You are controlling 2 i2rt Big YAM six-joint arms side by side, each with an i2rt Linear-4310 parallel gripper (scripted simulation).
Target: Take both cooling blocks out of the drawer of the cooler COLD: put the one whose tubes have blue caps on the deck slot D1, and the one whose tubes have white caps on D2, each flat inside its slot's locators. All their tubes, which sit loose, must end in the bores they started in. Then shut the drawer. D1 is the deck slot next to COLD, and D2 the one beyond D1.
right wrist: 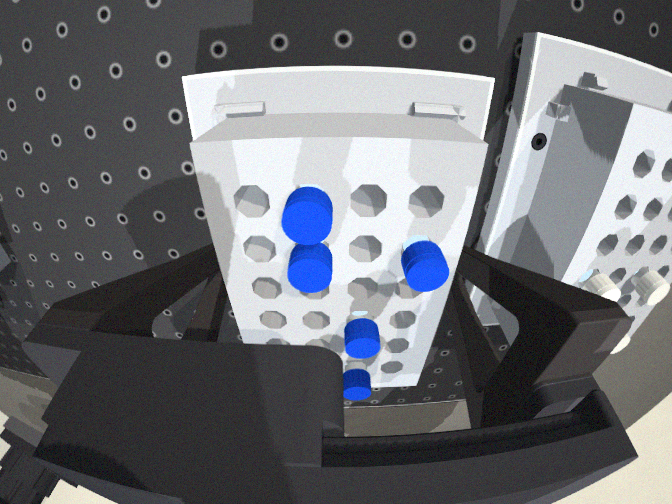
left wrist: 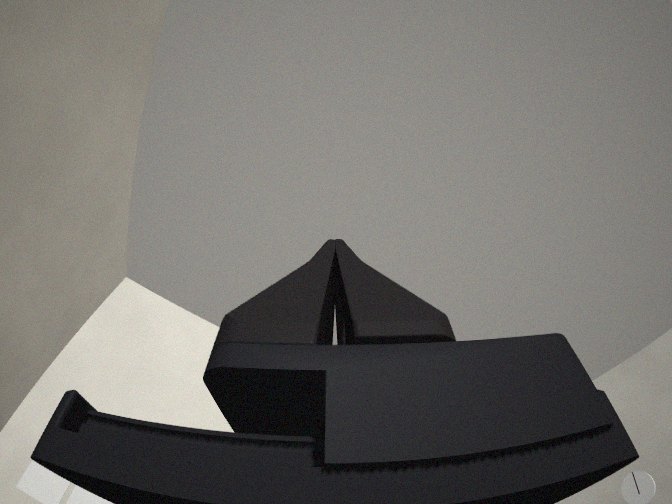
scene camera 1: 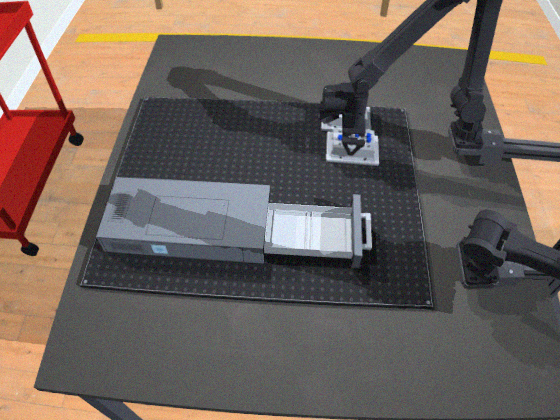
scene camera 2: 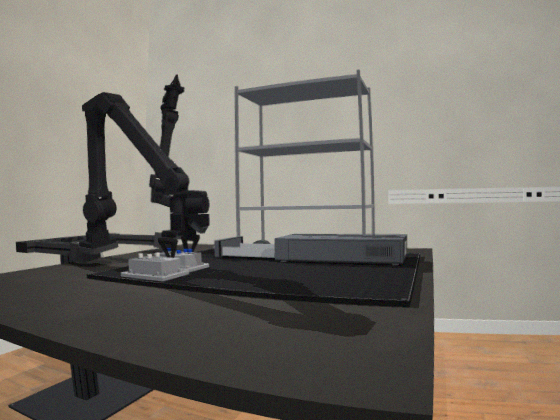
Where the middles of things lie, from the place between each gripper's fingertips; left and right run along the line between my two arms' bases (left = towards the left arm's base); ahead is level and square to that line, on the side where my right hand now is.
My right gripper is now 10 mm past the slot D1 [right wrist: 297, 91] and 30 mm above it. The rest, counted from my right hand: slot D2 [right wrist: 558, 63]: 20 mm ahead, 140 mm to the right, 30 mm below.
Right now the slot D1 is 610 mm ahead of my left hand, 650 mm to the right of it and 930 mm below it. Also, from my left hand: slot D2: 650 mm ahead, 780 mm to the right, 930 mm below.
